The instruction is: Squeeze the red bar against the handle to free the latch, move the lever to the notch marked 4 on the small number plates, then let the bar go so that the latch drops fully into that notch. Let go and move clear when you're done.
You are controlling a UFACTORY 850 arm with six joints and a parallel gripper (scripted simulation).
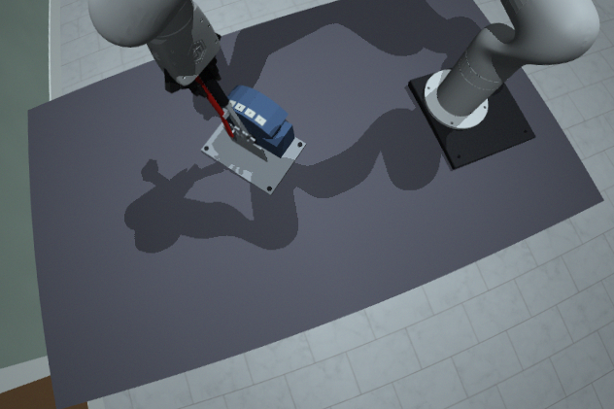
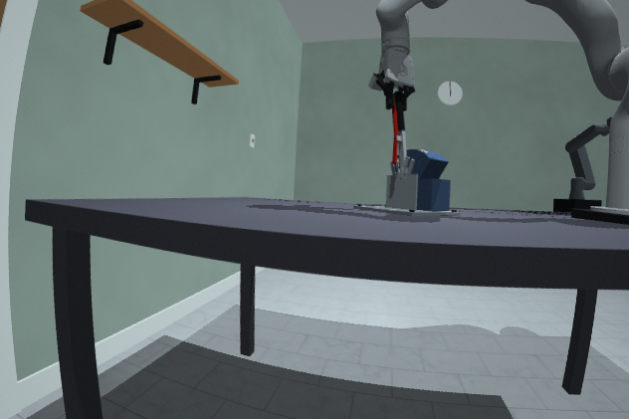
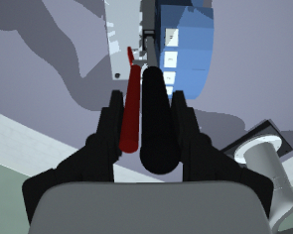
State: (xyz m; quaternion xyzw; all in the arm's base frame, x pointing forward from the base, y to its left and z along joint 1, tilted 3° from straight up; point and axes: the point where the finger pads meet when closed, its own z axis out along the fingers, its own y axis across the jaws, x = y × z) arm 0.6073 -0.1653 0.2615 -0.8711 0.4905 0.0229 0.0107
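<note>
The red bar is 110 mm below my hand and 20 mm to the left of it.
</note>
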